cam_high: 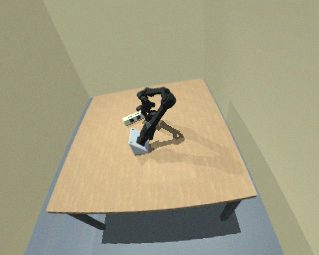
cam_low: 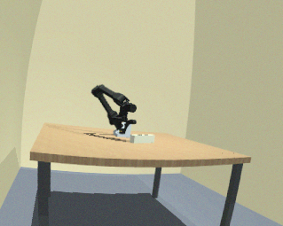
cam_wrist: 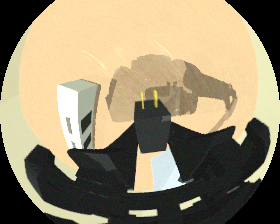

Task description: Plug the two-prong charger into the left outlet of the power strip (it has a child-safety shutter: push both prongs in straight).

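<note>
Now: gripper tip 2 cm short of the dark two-prong charger, 1 cm to the left of it and 1 cm below it.
</note>
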